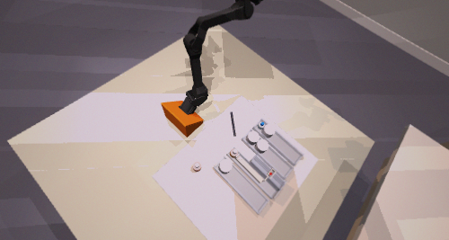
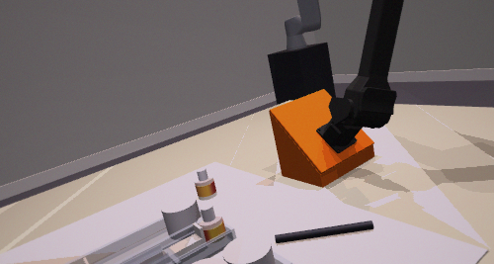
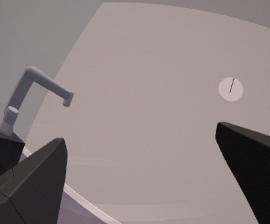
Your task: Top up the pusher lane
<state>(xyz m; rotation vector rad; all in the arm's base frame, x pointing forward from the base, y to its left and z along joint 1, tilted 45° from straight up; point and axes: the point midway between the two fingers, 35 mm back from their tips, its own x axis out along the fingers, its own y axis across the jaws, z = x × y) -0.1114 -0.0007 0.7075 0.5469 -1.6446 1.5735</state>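
My gripper tip is 330 mm short of the black rod, 400 mm to the left of it and 580 mm above it. From my gripper tip the other things lie so: lane rack 580 mm ahead, 510 mm to the right, 560 mm below.
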